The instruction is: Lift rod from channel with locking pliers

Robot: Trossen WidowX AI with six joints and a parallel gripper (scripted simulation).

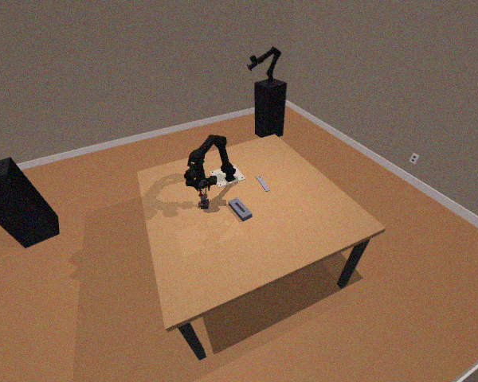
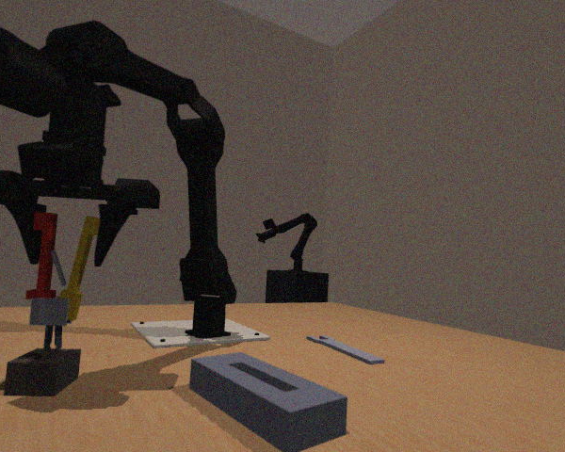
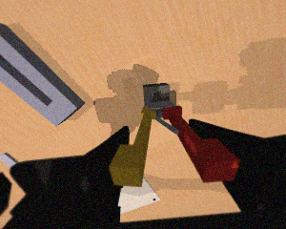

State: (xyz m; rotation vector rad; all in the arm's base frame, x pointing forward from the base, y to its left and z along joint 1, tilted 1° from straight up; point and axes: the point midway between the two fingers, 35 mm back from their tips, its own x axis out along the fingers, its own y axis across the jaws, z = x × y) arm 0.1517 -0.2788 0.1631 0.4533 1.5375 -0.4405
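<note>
My gripper tip is 170 mm short of the grey channel block, 160 mm to the right of it and 120 mm above it. From my gripper tip the other things lie so: dark holster (10 mm behind, 10 mm to the right, 120 mm below); then yellow handle (10 mm ahead, 10 mm to the left); then thin rod (170 mm ahead, 150 mm to the left, 130 mm below).
</note>
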